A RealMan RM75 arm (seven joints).
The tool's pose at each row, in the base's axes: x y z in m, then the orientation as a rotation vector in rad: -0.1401, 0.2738, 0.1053, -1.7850, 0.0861, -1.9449; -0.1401, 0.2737, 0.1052, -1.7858, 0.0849, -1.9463; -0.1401, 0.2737, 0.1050, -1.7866, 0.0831, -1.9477; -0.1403, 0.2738, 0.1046, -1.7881, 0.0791, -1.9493; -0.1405, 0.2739, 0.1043, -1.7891, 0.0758, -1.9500; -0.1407, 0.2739, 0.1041, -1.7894, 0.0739, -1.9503; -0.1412, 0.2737, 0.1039, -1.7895, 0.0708, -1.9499; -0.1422, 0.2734, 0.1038, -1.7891, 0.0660, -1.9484; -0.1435, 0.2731, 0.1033, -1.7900, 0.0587, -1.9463; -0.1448, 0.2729, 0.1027, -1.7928, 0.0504, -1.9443; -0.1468, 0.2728, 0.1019, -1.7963, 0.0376, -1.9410; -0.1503, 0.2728, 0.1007, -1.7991, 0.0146, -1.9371; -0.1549, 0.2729, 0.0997, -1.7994, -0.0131, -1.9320; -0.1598, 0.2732, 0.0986, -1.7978, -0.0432, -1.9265; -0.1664, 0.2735, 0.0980, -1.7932, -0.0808, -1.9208
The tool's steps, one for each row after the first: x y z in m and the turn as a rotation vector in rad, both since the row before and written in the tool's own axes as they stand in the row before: -0.0001, 0.0001, 0.0000, -0.0003, 0.0001, -0.0018; -0.0002, 0.0001, 0.0000, 0.0000, 0.0000, -0.0020; -0.0004, 0.0000, -0.0002, 0.0007, -0.0007, -0.0035; -0.0003, 0.0000, -0.0002, 0.0010, -0.0008, -0.0024; -0.0002, 0.0000, -0.0002, 0.0007, -0.0003, -0.0012; -0.0001, 0.0001, -0.0006, 0.0018, -0.0008, -0.0012; 0.0000, 0.0000, -0.0010, 0.0034, -0.0014, -0.0011; -0.0003, 0.0000, -0.0014, 0.0042, -0.0028, -0.0025; -0.0005, 0.0000, -0.0014, 0.0037, -0.0039, -0.0038; -0.0007, -0.0003, -0.0020, 0.0062, -0.0057, -0.0055; -0.0011, -0.0007, -0.0035, 0.0121, -0.0075, -0.0097; -0.0009, -0.0013, -0.0044, 0.0163, -0.0076, -0.0104; -0.0011, -0.0017, -0.0046, 0.0187, -0.0073, -0.0107; -0.0007, -0.0026, -0.0061, 0.0241, -0.0072, -0.0135
